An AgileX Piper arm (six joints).
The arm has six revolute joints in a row. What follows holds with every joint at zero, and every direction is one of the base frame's. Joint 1 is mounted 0.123 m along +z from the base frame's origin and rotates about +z. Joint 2 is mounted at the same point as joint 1 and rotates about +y. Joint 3 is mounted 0.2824 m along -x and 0.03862 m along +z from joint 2 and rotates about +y. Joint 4 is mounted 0.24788 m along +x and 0.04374 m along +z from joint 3 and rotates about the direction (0.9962, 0, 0.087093). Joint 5 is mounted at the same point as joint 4 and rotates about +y. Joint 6 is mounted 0.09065 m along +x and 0.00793 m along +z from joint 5 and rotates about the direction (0.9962, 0, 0.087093). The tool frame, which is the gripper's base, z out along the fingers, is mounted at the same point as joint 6; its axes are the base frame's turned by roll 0, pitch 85.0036 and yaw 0 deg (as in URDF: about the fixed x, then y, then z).
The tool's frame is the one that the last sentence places.
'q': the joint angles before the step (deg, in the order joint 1, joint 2, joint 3, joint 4, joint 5, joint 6). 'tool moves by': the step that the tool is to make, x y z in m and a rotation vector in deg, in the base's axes. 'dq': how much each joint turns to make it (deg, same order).
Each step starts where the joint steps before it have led.
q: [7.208, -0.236, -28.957, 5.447, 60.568, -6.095]
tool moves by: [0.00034, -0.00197, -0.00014, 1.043, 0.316, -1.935]
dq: [0.002, -0.001, 0.000, -1.449, 0.001, 2.542]
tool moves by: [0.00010, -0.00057, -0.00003, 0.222, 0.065, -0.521]
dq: [-0.001, 0.001, 0.000, -0.419, -0.002, 0.642]
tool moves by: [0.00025, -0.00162, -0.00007, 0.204, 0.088, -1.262]
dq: [-0.004, 0.000, -0.001, -1.187, 0.002, 1.335]
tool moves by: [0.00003, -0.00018, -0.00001, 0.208, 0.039, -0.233]
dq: [0.000, 0.000, 0.001, -0.132, -0.001, 0.358]
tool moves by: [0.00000, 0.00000, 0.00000, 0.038, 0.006, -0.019]
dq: [0.000, 0.000, 0.000, 0.000, 0.000, 0.043]
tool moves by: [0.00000, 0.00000, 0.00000, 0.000, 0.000, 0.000]
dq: [0.000, 0.000, 0.000, 0.000, 0.000, 0.000]
